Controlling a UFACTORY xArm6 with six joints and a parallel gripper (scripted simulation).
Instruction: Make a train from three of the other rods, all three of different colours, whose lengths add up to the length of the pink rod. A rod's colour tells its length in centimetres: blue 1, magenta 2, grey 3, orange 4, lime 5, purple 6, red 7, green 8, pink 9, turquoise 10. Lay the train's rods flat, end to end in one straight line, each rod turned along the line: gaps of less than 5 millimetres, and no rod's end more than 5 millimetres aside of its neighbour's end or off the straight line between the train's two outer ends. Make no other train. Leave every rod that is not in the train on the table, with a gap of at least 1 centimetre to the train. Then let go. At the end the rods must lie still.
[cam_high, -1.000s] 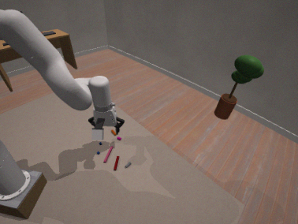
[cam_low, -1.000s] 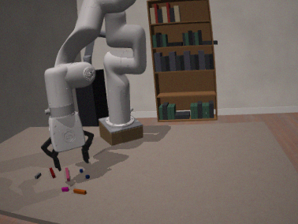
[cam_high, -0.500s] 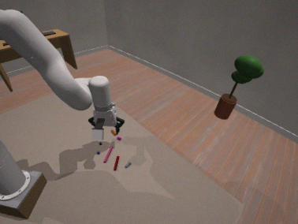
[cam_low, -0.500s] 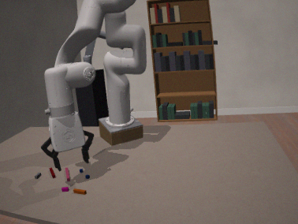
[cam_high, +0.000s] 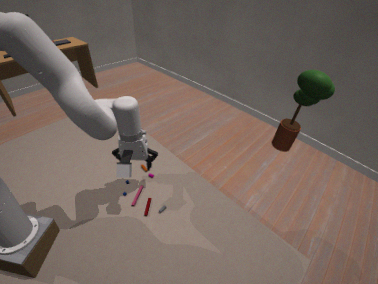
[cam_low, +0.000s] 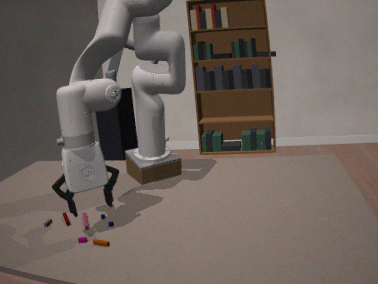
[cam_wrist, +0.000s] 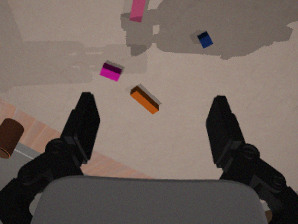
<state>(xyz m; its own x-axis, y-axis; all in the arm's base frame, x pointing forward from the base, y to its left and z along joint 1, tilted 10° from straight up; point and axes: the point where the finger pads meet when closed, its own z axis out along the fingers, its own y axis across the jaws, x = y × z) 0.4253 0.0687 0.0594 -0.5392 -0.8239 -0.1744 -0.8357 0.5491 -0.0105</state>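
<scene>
My gripper is now 40 mm short of the magenta rod, 10 mm to the left of it and 70 mm above it. Round my hand: orange rod: 40 mm ahead, 40 mm to the left, 70 mm below; then red rod: 30 mm behind, 140 mm to the right, 70 mm below; then pink rod: 40 mm behind, 80 mm to the right, 70 mm below.
</scene>
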